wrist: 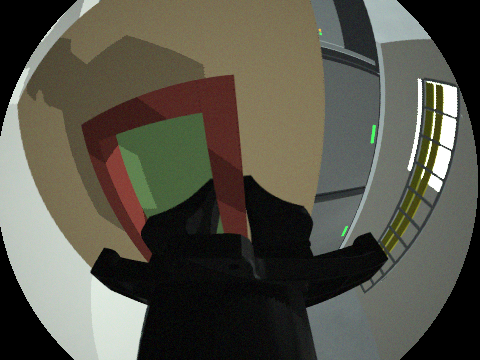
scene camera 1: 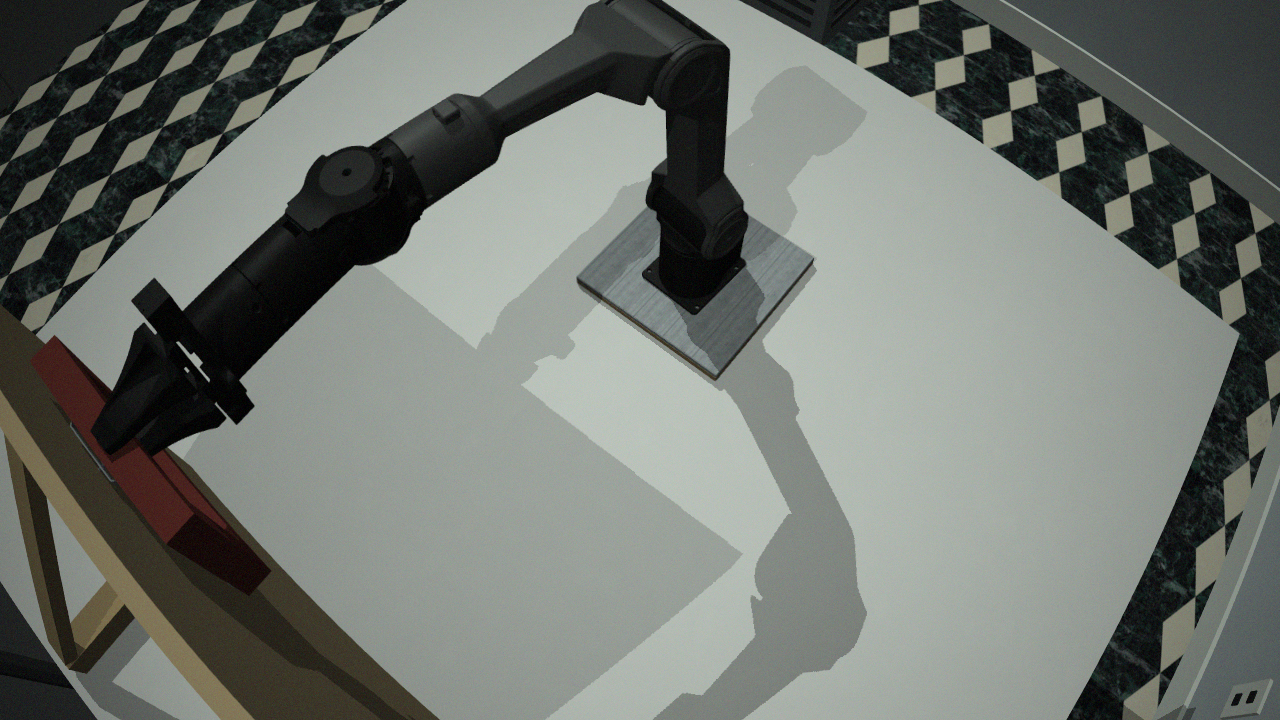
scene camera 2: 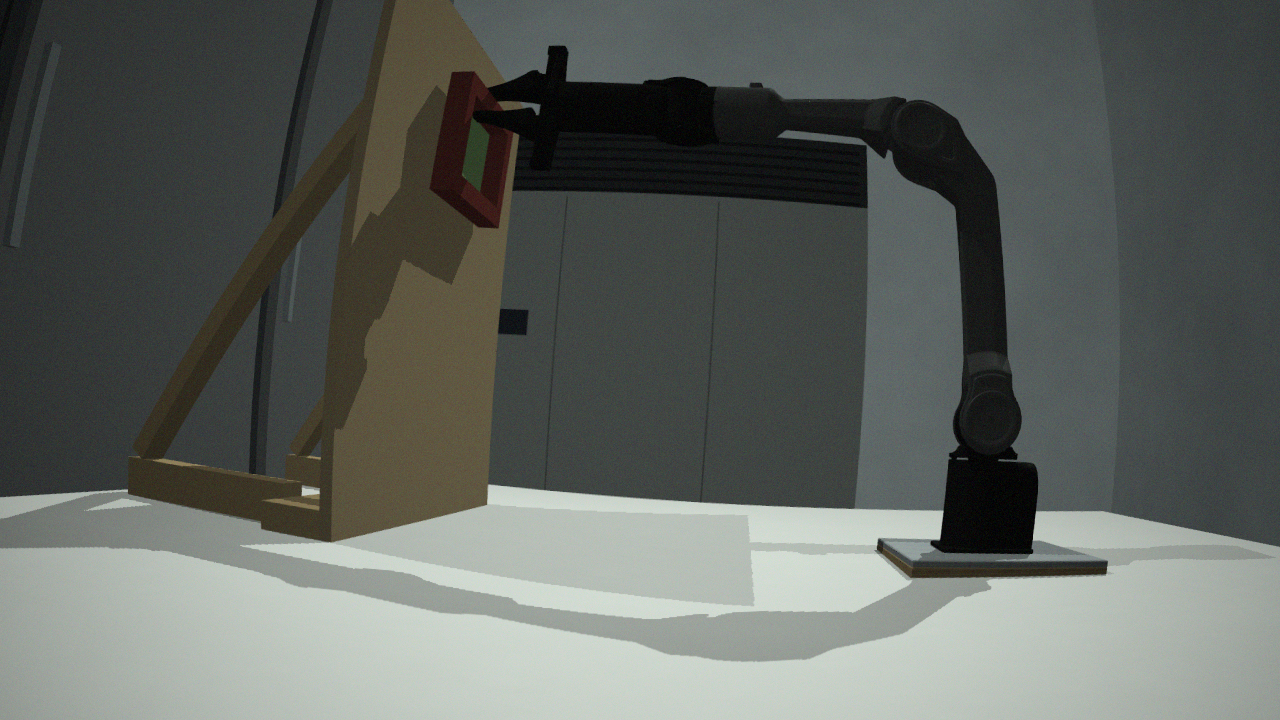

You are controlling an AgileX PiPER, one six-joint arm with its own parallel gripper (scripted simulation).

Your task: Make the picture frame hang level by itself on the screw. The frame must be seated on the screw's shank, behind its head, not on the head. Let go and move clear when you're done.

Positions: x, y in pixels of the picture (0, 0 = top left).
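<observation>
My gripper is there in the wrist view [231, 187], and scene camera 1 and scene camera 2 show it as well. On my gripper, [scene camera 2: 524, 122] and [scene camera 1: 220, 423] are the same spot. A tan wall board is in the scene too, and on this board [scene camera 2: 408, 396] and [scene camera 1: 326, 633] are again the same spot.
</observation>
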